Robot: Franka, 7 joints.
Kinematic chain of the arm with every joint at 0, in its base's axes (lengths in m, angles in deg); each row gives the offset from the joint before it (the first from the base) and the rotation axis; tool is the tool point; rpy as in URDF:
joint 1: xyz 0 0 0.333 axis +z
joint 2: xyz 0 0 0 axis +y
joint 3: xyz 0 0 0.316 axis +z
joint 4: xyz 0.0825 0 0 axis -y
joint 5: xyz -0.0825 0 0.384 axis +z
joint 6: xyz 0 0 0 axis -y
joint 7: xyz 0.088 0 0 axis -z
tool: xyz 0 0 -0.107 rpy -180 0 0
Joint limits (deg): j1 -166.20..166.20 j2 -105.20..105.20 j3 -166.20..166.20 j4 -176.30..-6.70 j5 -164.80..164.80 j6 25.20..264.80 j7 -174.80..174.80
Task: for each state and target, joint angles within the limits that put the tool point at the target. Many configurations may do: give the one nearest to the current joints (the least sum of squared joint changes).
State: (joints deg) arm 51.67 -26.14 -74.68 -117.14 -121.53 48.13 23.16
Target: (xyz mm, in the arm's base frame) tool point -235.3 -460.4 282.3
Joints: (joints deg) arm 17.19 -41.33 -114.06 -127.09 -113.11 45.89 23.16
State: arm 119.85 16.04 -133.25 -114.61 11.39 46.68 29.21
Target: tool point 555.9 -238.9 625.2
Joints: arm 119.09 -14.10 -139.54 -76.12 13.26 85.60 29.21
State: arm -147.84 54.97 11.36 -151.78 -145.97 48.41 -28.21
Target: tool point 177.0 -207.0 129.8
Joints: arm -125.27 61.93 58.27 -174.03 -163.03 47.69 -28.21
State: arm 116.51 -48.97 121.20 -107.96 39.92 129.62 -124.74
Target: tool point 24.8 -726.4 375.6
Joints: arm 131.72 -43.07 128.17 -87.06 40.55 133.70 -124.74
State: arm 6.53 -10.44 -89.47 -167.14 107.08 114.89 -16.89
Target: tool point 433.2 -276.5 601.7
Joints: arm 24.72 -23.54 -57.63 -123.50 111.87 105.24 -16.89
